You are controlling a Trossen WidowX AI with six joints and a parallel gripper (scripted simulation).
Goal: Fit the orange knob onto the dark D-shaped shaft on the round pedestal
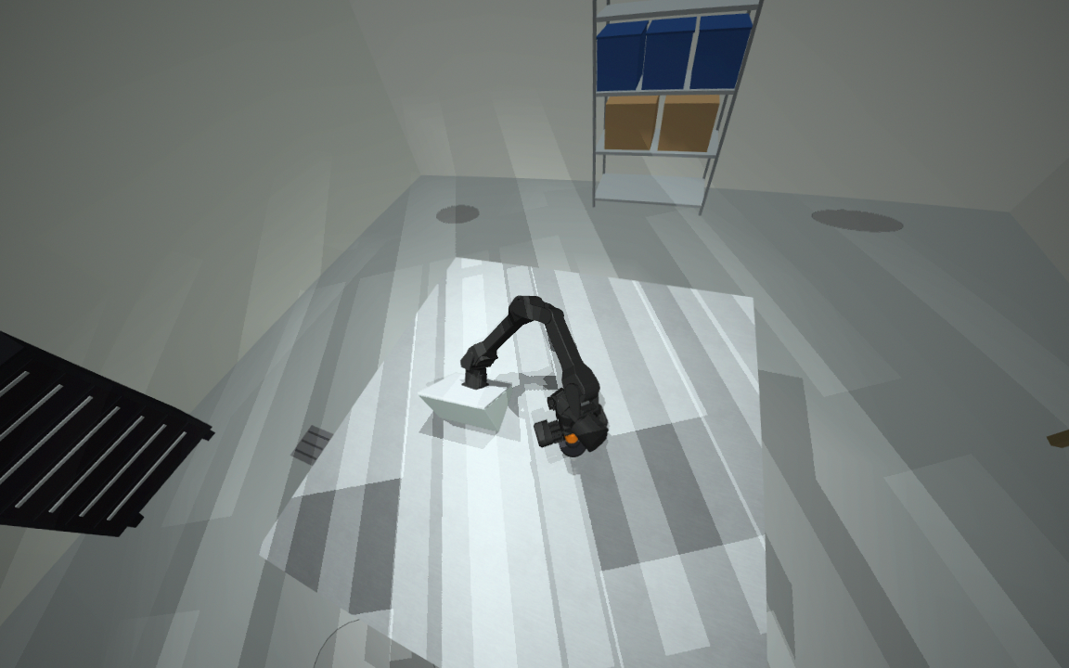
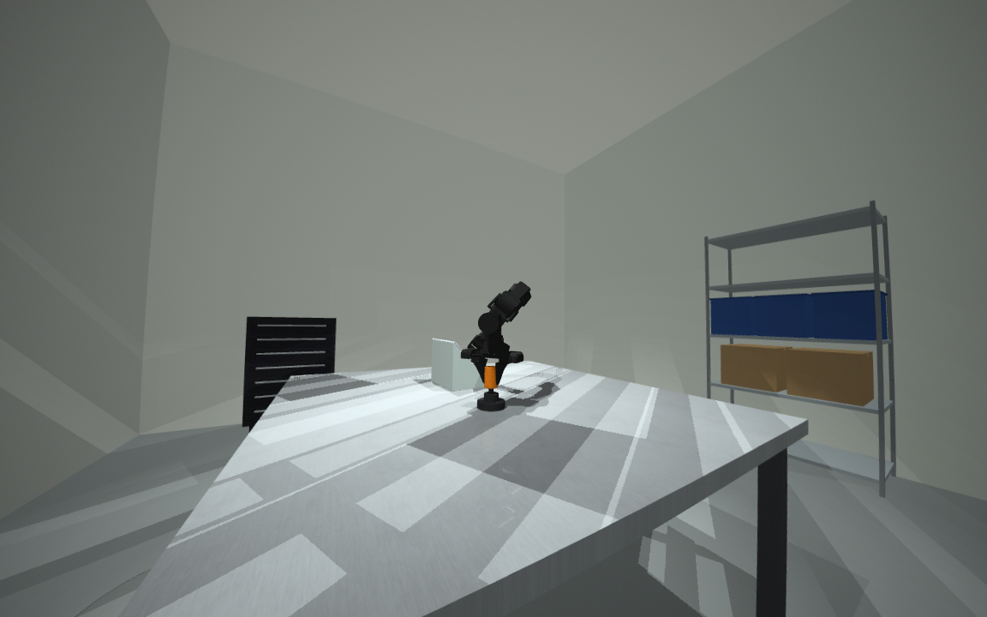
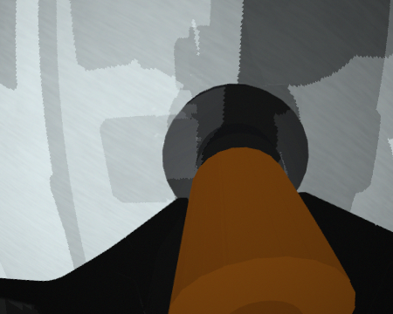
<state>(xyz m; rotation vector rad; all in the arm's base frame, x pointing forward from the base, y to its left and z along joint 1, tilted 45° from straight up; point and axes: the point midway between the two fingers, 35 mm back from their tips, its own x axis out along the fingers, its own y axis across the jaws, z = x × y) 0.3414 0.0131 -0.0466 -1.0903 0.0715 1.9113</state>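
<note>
The orange knob lies 2 cm above my gripper tip. Round my gripper tip: dark round pedestal 4 cm below.
</note>
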